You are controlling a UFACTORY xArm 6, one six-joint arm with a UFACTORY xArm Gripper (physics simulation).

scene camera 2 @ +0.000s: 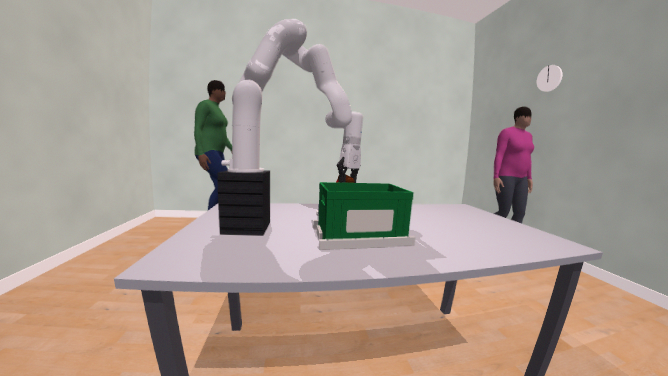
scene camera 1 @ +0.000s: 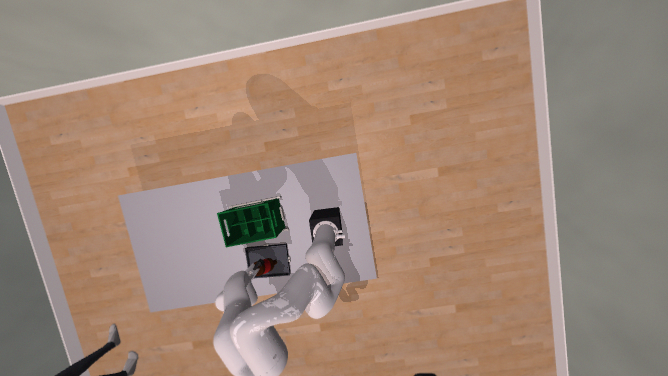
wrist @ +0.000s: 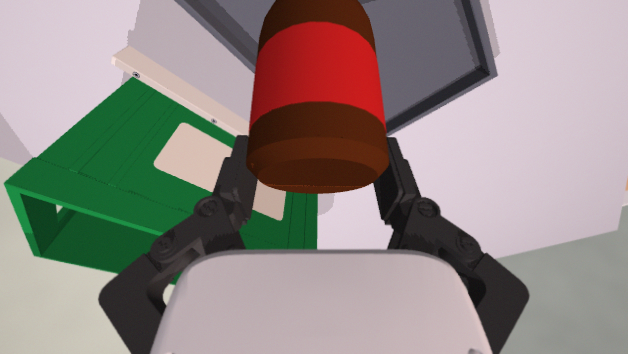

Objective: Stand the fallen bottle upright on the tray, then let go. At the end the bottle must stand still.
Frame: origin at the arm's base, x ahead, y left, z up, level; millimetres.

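Seen in the pictures: gripper, between the fingertips: [scene camera 2: 347, 182] [scene camera 1: 258, 266] [wrist: 316, 153]; arm's base, origin of its link: [scene camera 2: 245, 171] [scene camera 1: 325, 232].
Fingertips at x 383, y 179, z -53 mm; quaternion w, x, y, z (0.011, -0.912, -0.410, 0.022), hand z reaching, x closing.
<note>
Pixels of each thing's top centre, then the offset from my fingertips to it. Level surfaces: height alone.
- brown bottle with a red label, centre of its top: [wrist: 314, 155] [scene camera 1: 260, 273] dx -26, dy +21, dz +36 mm
- dark grey tray, centre of its top: [wrist: 353, 39] [scene camera 1: 267, 262] dx +3, dy +40, dz -129 mm
- green crate, centre of its top: [wrist: 179, 268] [scene camera 2: 363, 186] [scene camera 1: 246, 225] dx +28, dy -232, dz +20 mm
- grey table, height of its surface: dz -155 mm
The brown bottle with a red label [scene camera 1: 266, 266] [scene camera 2: 345, 179] [wrist: 317, 70] is held over the dark grey tray [scene camera 1: 281, 252] [wrist: 430, 55]. My gripper [scene camera 1: 258, 267] [scene camera 2: 348, 176] [wrist: 316, 153] is shut on the bottle near its base end. In the wrist view the flat base faces the camera and the body runs away from me between the black fingers, with the neck cut off at the top. In scene camera 1 the neck points across the tray, so the bottle is not upright. Whether it touches the tray cannot be seen; the crate hides this in scene camera 2.
A green crate [scene camera 1: 272, 239] [scene camera 2: 332, 215] [wrist: 125, 125] with compartments stands right beside the tray, along cream strips [scene camera 2: 365, 244] [wrist: 175, 90] on the grey table [scene camera 1: 175, 240] [scene camera 2: 450, 230]. The arm stands on a black base block [scene camera 1: 325, 215] [scene camera 2: 244, 202]. Two people stand beyond the table.
</note>
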